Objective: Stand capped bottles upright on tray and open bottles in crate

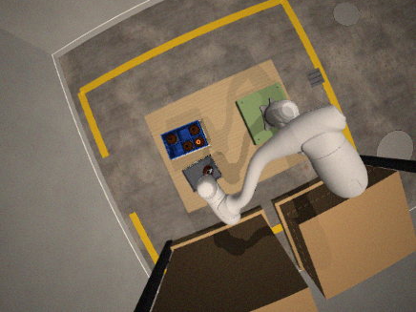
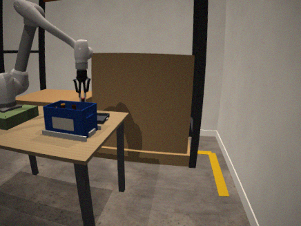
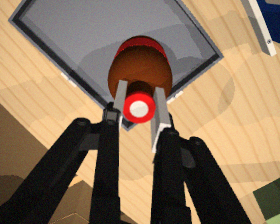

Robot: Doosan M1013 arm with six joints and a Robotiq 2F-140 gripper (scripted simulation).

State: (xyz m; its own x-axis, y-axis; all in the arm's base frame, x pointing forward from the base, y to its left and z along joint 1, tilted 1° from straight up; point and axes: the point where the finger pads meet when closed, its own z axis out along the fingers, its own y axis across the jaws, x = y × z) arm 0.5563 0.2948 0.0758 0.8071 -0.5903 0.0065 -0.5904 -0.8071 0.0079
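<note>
Right now the brown capped bottle is 230 mm to the right of my hand, 80 mm below it and 20 mm ahead of it. From my hand the other things lie so: grey tray: 150 mm below, 50 mm ahead, 10 mm to the left; then blue crate: 260 mm to the right, 110 mm ahead, 80 mm below; then uncapped bottle: 290 mm to the right, 200 mm ahead, 80 mm below.
</note>
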